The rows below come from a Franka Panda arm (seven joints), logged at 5 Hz.
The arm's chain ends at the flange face. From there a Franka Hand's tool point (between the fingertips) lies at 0.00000 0.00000 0.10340 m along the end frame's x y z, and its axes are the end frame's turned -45 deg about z.
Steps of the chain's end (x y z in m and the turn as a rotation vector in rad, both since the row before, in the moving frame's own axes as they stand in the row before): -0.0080 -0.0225 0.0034 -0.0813 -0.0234 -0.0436; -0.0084 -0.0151 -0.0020 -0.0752 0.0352 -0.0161; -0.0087 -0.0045 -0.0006 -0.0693 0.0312 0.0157; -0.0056 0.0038 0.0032 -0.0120 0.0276 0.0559; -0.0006 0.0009 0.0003 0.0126 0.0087 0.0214; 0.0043 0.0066 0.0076 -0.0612 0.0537 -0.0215; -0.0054 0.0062 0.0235 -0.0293 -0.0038 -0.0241
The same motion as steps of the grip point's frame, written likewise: 0.0027 -0.0172 0.0030 -0.0409 -0.0740 -0.0436; 0.0019 -0.0085 -0.0024 -0.0781 -0.0283 -0.0161; -0.0058 -0.0020 -0.0009 -0.0711 -0.0269 0.0157; -0.0056 0.0017 0.0032 -0.0280 0.0110 0.0559; 0.0005 -0.0001 0.0003 0.0028 0.0151 0.0214; -0.0021 0.0161 0.0073 -0.0812 -0.0053 -0.0215; -0.0106 0.0025 0.0235 -0.0180 -0.0234 -0.0241
